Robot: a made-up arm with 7 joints. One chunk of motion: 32 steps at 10 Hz.
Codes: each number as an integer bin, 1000 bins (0 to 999) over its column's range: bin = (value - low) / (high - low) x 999, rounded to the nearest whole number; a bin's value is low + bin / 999 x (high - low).
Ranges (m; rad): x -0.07..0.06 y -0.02..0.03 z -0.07..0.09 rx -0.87..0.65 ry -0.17..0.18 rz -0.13..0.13
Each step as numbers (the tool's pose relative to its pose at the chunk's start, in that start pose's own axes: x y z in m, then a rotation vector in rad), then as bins.
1 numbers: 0.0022 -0.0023 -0.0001 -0.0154 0.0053 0.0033
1 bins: 555 354 436 562 500 512
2 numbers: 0.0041 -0.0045 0.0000 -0.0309 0.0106 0.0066
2 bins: 569 310 437 551 515 525
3 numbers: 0.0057 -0.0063 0.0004 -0.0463 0.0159 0.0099
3 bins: 582 274 440 541 531 538
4 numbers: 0.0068 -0.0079 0.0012 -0.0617 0.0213 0.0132
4 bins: 590 242 445 531 546 550
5 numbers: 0.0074 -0.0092 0.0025 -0.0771 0.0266 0.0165
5 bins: 595 216 453 521 561 563
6 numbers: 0.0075 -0.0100 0.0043 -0.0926 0.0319 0.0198
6 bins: 596 200 464 511 576 576
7 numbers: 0.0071 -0.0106 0.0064 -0.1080 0.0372 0.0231
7 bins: 592 188 477 501 591 588
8 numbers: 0.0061 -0.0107 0.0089 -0.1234 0.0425 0.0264
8 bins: 585 186 493 491 607 601
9 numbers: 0.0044 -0.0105 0.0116 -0.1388 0.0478 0.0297
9 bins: 572 190 509 481 622 614
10 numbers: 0.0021 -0.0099 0.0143 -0.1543 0.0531 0.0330
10 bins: 554 202 526 470 637 626
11 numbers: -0.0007 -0.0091 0.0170 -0.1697 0.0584 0.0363
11 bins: 533 218 543 460 652 639
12 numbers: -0.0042 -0.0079 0.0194 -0.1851 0.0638 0.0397
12 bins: 506 242 558 450 667 652
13 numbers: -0.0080 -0.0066 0.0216 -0.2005 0.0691 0.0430
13 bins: 476 268 572 440 682 665
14 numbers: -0.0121 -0.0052 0.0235 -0.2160 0.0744 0.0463
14 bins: 445 296 584 430 698 677
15 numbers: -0.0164 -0.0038 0.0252 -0.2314 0.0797 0.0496
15 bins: 412 324 594 420 713 690
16 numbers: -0.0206 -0.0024 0.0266 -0.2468 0.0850 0.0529
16 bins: 380 352 603 410 728 703
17 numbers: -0.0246 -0.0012 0.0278 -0.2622 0.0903 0.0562
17 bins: 349 376 611 399 743 715
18 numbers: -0.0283 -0.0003 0.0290 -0.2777 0.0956 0.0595
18 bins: 320 394 618 389 758 728
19 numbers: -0.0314 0.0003 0.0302 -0.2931 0.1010 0.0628
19 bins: 297 406 626 379 774 741
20 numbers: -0.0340 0.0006 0.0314 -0.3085 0.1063 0.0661
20 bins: 277 412 633 369 789 753
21 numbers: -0.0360 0.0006 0.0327 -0.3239 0.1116 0.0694
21 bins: 261 412 641 359 804 766
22 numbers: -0.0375 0.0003 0.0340 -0.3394 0.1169 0.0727
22 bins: 250 406 649 349 819 779
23 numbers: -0.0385 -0.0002 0.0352 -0.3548 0.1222 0.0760
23 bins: 242 396 657 339 834 792
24 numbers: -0.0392 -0.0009 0.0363 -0.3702 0.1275 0.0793
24 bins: 237 382 664 328 849 804
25 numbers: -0.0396 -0.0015 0.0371 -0.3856 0.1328 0.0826
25 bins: 234 370 669 318 864 817
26 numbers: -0.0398 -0.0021 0.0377 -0.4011 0.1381 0.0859
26 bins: 232 358 672 308 879 830
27 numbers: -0.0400 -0.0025 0.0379 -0.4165 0.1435 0.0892
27 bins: 231 350 674 298 895 842
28 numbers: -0.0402 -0.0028 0.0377 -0.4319 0.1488 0.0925
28 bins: 229 344 672 288 910 855
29 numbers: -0.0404 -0.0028 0.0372 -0.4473 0.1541 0.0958
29 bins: 227 344 669 278 925 868
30 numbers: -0.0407 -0.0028 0.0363 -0.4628 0.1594 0.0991
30 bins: 225 344 664 268 940 880
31 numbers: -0.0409 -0.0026 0.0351 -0.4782 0.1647 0.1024
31 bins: 224 348 656 258 955 893
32 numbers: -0.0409 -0.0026 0.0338 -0.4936 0.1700 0.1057
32 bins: 224 348 648 247 970 906
